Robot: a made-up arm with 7 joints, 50 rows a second.
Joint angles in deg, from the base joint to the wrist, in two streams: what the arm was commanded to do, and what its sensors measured. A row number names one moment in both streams.
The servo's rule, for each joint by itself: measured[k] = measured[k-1] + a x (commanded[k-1-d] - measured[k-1]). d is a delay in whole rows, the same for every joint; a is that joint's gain. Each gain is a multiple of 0.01, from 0.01 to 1. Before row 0 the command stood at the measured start. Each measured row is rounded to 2 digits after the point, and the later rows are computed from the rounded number. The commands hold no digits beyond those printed.
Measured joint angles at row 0:
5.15, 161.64, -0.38, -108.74, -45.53, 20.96, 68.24
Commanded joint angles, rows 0 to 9:
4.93, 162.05, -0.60, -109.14, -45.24, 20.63, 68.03
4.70, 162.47, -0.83, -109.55, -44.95, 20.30, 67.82
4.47, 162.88, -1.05, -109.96, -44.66, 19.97, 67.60
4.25, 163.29, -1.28, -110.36, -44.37, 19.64, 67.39
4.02, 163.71, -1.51, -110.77, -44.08, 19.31, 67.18
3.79, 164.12, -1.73, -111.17, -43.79, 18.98, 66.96
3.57, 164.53, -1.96, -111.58, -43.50, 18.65, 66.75
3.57, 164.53, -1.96, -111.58, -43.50, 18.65, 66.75
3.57, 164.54, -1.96, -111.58, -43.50, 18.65, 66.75
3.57, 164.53, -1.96, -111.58, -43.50, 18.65, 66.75
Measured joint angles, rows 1 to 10:
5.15, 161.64, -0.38, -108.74, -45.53, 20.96, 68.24
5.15, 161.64, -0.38, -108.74, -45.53, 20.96, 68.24
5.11, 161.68, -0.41, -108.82, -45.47, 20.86, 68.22
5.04, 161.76, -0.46, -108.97, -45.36, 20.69, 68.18
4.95, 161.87, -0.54, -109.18, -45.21, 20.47, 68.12
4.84, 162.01, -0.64, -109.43, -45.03, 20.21, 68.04
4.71, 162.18, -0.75, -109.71, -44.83, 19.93, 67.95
4.56, 162.37, -0.88, -110.02, -44.61, 19.64, 67.84
4.40, 162.59, -1.02, -110.35, -44.38, 19.33, 67.72
4.27, 162.78, -1.14, -110.61, -44.20, 19.12, 67.61
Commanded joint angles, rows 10 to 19:
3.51, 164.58, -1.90, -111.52, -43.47, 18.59, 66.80
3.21, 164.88, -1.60, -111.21, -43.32, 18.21, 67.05
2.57, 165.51, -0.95, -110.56, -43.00, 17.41, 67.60
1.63, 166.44, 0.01, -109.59, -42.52, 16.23, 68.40
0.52, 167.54, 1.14, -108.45, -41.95, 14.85, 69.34
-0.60, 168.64, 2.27, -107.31, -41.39, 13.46, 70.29
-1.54, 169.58, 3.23, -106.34, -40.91, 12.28, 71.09
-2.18, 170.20, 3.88, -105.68, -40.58, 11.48, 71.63
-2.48, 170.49, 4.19, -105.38, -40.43, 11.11, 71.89
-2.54, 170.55, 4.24, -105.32, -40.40, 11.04, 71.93
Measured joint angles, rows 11 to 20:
4.16, 162.96, -1.25, -110.81, -44.05, 18.97, 67.52
4.07, 163.12, -1.34, -110.97, -43.93, 18.87, 67.44
3.98, 163.27, -1.41, -111.09, -43.83, 18.78, 67.37
3.86, 163.43, -1.43, -111.12, -43.72, 18.60, 67.33
3.65, 163.64, -1.37, -111.00, -43.57, 18.23, 67.36
3.33, 163.92, -1.19, -110.70, -43.35, 17.61, 67.47
2.88, 164.28, -0.89, -110.23, -43.06, 16.75, 67.68
2.32, 164.72, -0.48, -109.62, -42.71, 15.73, 67.97
1.70, 165.21, 0.00, -108.93, -42.33, 14.66, 68.31
1.08, 165.71, 0.50, -108.25, -41.96, 13.67, 68.68

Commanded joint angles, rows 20 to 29:
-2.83, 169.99, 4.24, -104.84, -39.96, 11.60, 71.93
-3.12, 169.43, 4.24, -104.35, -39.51, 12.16, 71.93
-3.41, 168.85, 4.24, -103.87, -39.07, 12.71, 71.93
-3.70, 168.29, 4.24, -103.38, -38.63, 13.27, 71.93
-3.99, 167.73, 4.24, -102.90, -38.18, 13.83, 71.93
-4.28, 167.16, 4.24, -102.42, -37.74, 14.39, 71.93
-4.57, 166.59, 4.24, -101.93, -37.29, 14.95, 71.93
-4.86, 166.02, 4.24, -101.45, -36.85, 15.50, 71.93
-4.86, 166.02, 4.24, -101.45, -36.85, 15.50, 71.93
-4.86, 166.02, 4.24, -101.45, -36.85, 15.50, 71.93
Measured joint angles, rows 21 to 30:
0.51, 166.19, 0.98, -107.65, -41.64, 12.88, 69.03
0.02, 166.63, 1.40, -107.16, -41.38, 12.31, 69.35
-0.44, 166.97, 1.77, -106.67, -41.08, 12.09, 69.63
-0.87, 167.22, 2.09, -106.18, -40.75, 12.11, 69.88
-1.28, 167.38, 2.37, -105.69, -40.40, 12.30, 70.11
-1.67, 167.47, 2.61, -105.20, -40.03, 12.60, 70.31
-2.04, 167.50, 2.82, -104.72, -39.64, 12.98, 70.49
-2.40, 167.47, 3.00, -104.24, -39.24, 13.42, 70.65
-2.75, 167.38, 3.16, -103.75, -38.83, 13.89, 70.79
-3.09, 167.24, 3.30, -103.27, -38.41, 14.39, 70.92

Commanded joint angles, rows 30 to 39:
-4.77, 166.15, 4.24, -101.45, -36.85, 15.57, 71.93
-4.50, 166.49, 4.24, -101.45, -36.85, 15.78, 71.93
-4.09, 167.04, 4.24, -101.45, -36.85, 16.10, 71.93
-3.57, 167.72, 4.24, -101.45, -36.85, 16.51, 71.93
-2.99, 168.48, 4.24, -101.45, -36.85, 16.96, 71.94
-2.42, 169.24, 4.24, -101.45, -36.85, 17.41, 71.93
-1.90, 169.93, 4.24, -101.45, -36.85, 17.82, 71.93
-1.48, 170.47, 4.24, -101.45, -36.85, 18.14, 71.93
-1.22, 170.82, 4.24, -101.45, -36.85, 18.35, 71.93
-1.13, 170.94, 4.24, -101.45, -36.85, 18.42, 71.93
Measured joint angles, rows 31 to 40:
-3.37, 167.12, 3.42, -102.89, -38.08, 14.73, 71.03
-3.61, 167.01, 3.53, -102.59, -37.82, 14.97, 71.13
-3.80, 166.92, 3.62, -102.35, -37.62, 15.16, 71.22
-3.91, 166.88, 3.70, -102.16, -37.46, 15.35, 71.30
-3.94, 166.90, 3.77, -102.01, -37.33, 15.58, 71.37
-3.88, 166.98, 3.83, -101.89, -37.23, 15.87, 71.43
-3.74, 167.13, 3.88, -101.80, -37.15, 16.21, 71.49
-3.53, 167.34, 3.93, -101.73, -37.09, 16.58, 71.54
-3.27, 167.60, 3.97, -101.67, -37.04, 16.96, 71.58
-2.98, 167.89, 4.01, -101.62, -37.00, 17.33, 71.62

